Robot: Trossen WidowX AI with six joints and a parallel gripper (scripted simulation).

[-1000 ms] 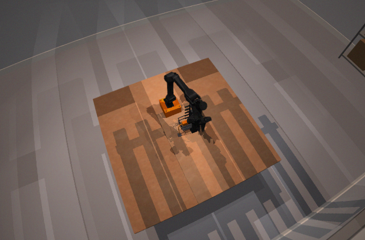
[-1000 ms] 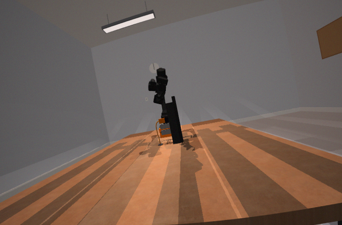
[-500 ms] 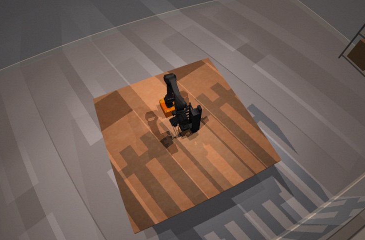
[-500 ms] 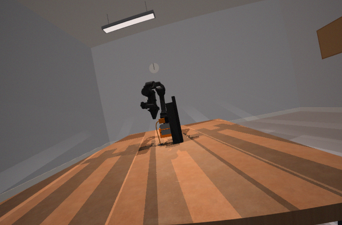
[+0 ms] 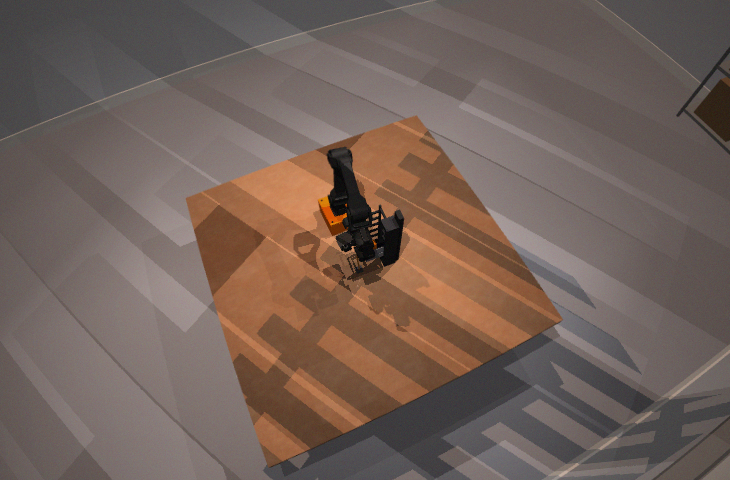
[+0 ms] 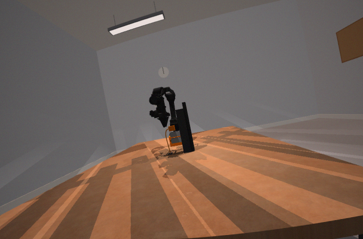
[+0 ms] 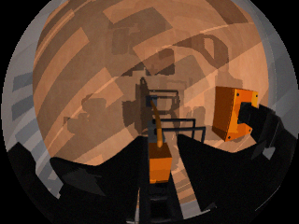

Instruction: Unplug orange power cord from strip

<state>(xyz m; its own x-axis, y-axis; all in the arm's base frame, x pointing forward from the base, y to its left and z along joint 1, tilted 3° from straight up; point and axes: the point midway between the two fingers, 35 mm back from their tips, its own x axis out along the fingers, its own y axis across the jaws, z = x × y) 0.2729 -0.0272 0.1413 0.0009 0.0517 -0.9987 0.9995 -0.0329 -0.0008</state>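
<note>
Right now my gripper tip is 70 mm to the right of the orange plug and 10 mm above it.
</note>
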